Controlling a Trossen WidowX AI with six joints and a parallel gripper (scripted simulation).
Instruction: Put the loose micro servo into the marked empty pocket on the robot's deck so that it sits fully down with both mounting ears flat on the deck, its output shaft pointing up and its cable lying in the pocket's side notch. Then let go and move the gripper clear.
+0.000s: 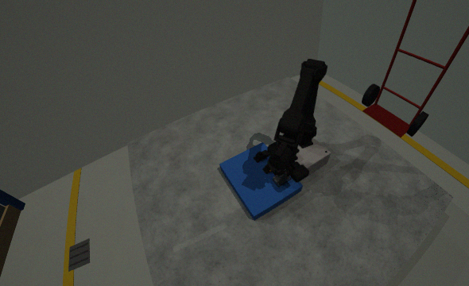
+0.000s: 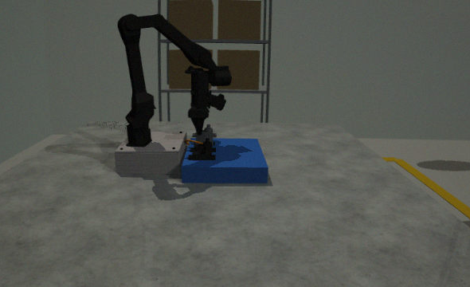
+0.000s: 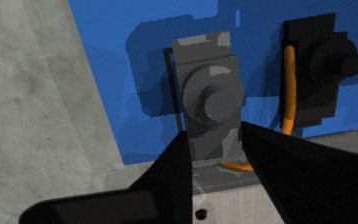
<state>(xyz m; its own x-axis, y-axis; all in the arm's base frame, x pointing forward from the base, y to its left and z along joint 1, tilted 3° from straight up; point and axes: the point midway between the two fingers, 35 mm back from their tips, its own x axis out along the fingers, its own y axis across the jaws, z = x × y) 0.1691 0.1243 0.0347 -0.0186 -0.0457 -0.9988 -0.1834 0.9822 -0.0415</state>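
Now: the blue deck 13 cm ahead of my gripper tip, 5 cm to the right of it and 6 cm below it.
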